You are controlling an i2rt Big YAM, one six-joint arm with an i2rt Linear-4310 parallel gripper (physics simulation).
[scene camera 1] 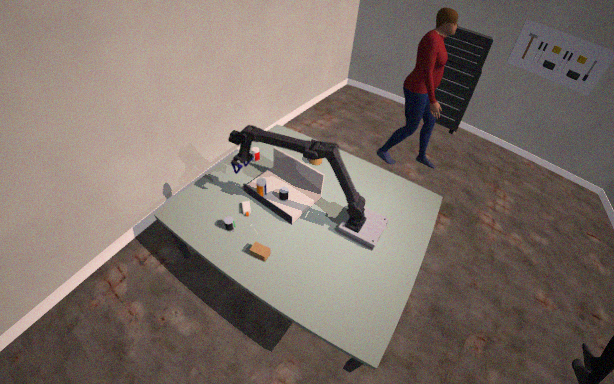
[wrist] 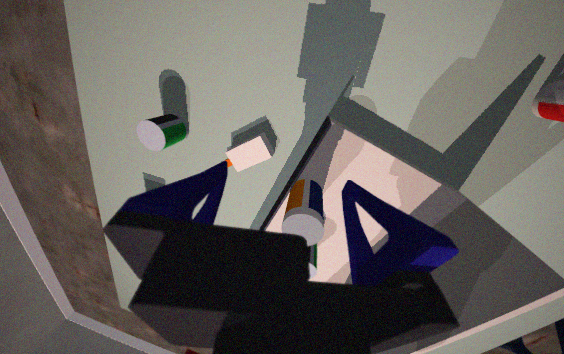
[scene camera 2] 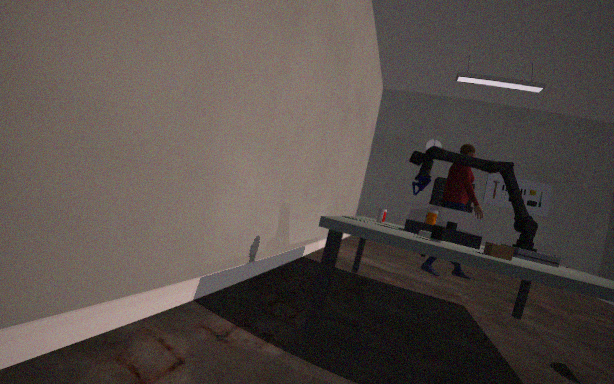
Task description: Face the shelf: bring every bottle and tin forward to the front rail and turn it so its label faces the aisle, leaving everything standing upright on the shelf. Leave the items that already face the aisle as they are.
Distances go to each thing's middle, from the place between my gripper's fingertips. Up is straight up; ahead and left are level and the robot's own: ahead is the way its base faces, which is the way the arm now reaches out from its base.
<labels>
My hand is 200 mm above the white bottle with orange cap (wrist: 257, 149), 90 mm past it and 80 mm to the right of it. The rest, counted from my hand: dark front rail (scene camera 2: 453, 236): 190 mm below, 180 mm behind, 10 mm to the right; then white shelf (scene camera 1: 305, 184): 190 mm behind, 160 mm to the right, 120 mm below; then shelf floor (scene camera 1: 301, 198): 200 mm below, 190 mm behind, 150 mm to the right.
</labels>
